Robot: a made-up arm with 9 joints. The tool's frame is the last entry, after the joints. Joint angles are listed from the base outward. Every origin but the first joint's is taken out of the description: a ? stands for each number. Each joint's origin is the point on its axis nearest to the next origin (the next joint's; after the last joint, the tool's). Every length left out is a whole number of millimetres.
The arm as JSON. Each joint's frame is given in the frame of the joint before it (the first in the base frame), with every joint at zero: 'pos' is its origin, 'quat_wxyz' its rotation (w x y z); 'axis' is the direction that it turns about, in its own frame. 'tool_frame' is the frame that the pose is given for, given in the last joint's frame.
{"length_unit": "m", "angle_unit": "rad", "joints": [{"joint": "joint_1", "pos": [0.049, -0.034, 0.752], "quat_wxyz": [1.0, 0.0, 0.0, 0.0], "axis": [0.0, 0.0, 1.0]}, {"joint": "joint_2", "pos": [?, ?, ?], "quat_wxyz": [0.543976, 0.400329, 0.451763, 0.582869], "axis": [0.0, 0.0, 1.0]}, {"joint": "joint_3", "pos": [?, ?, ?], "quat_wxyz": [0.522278, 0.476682, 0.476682, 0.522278], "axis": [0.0, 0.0, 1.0]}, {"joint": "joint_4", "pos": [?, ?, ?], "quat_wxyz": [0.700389, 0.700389, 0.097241, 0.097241], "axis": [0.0, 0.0, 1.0]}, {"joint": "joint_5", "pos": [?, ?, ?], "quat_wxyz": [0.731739, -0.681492, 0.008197, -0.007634], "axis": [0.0, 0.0, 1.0]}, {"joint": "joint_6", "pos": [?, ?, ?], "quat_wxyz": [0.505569, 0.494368, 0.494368, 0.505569], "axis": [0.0, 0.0, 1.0]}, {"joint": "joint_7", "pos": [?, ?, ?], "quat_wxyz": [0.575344, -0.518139, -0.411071, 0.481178], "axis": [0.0, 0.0, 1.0]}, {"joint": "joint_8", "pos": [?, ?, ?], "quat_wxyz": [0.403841, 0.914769, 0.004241, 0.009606], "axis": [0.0, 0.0, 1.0]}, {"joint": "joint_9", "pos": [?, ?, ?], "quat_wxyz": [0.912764, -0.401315, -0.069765, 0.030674], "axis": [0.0, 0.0, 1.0]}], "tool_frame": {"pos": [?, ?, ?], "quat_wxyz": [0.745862, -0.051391, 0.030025, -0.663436]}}
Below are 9 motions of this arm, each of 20 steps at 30 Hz.
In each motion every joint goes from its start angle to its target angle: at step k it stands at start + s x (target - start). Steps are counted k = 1, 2, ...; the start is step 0. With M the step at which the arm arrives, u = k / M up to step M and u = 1 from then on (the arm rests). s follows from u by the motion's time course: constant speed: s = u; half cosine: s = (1 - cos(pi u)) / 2; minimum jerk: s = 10 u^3 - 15 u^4 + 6 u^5.
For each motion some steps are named. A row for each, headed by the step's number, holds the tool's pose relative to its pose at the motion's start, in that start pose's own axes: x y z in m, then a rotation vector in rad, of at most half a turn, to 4 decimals.
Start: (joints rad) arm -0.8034 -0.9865 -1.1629 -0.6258 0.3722 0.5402 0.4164 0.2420 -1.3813
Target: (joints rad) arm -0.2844 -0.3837 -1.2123 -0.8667 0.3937 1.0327 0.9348 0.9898 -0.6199
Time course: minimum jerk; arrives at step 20
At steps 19, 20:
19: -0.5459 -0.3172 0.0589 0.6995 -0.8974 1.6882
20: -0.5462 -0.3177 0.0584 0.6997 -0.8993 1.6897

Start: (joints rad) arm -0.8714 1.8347 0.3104 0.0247 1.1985 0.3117 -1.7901 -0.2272 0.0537
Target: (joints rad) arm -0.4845 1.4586 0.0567 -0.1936 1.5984 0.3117 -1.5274 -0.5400 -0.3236
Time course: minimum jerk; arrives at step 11
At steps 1, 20:
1: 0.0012 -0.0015 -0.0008 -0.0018 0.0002 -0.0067
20: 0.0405 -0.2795 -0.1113 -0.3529 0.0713 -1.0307

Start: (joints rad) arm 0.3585 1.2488 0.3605 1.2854 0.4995 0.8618 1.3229 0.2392 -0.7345
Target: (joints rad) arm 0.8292 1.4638 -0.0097 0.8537 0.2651 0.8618 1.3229 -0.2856 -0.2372
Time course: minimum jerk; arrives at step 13
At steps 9, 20:
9: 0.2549 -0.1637 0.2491 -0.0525 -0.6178 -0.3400
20: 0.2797 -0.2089 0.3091 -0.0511 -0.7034 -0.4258

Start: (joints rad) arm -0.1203 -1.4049 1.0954 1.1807 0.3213 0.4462 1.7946 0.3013 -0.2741
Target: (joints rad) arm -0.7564 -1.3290 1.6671 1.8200 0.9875 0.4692 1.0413 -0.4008 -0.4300
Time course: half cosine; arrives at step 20
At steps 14, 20:
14: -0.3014 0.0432 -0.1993 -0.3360 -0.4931 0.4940
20: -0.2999 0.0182 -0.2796 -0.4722 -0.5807 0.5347

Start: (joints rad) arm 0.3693 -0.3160 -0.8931 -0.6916 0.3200 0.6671 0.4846 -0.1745 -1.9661
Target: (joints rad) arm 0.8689 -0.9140 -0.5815 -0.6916 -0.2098 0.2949 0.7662 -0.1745 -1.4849
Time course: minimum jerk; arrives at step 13
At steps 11, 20:
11: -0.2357 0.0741 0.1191 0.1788 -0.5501 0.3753
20: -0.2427 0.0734 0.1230 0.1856 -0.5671 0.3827

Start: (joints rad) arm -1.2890 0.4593 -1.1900 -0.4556 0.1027 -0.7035 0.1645 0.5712 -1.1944
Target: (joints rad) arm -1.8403 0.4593 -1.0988 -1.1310 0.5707 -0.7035 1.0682 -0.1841 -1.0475
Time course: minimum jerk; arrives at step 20
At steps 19, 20:
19: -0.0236 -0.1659 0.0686 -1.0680 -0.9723 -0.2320
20: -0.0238 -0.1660 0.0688 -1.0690 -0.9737 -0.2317

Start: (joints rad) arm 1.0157 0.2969 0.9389 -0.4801 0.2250 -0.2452 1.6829 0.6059 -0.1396
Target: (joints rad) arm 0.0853 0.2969 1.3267 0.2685 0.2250 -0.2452 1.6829 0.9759 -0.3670
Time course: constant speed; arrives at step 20
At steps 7, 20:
7: 0.0366 0.0373 -0.0528 0.2149 0.1250 -0.0418
20: 0.0727 0.2002 -0.0891 0.5503 0.3150 0.0119

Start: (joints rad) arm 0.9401 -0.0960 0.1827 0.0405 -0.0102 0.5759 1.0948 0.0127 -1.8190
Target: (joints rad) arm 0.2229 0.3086 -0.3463 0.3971 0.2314 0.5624 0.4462 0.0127 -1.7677
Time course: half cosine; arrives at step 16
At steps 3, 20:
3: 0.0029 -0.0017 -0.0261 -0.0350 0.0601 -0.0341
20: 0.0043 -0.1198 -0.3098 -0.3818 0.6908 -0.6287

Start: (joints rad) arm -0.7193 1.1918 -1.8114 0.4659 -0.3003 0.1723 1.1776 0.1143 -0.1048
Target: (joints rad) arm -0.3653 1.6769 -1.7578 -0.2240 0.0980 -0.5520 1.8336 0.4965 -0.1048
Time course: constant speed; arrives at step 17
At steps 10, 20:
10: -0.2889 0.0837 0.0756 0.3931 0.8478 0.4744
20: -0.4944 0.0280 0.2619 0.6660 1.3904 0.9397

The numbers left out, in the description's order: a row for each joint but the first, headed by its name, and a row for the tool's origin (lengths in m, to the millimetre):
joint_2: 0.131 0.045 0.0
joint_3: -0.32 0.169 0.0
joint_4: 0.042 -0.014 0.0
joint_5: -0.155 0.134 0.0
joint_6: -0.014 -0.021 0.0
joint_7: -0.005 0.032 0.0
joint_8: 0.044 -0.106 0.0
joint_9: 0.086 -0.132 0.0
tool: 0.192 -0.168 0.0

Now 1 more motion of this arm.
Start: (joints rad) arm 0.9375 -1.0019 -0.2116 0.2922 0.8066 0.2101 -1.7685 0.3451 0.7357
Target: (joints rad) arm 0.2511 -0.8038 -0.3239 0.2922 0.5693 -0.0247 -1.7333 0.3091 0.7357
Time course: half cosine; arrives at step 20
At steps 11, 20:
11: -0.0081 -0.0629 0.0555 -0.2187 -0.1909 -0.0657
20: -0.0330 -0.0905 0.1015 -0.4075 -0.3348 -0.1026

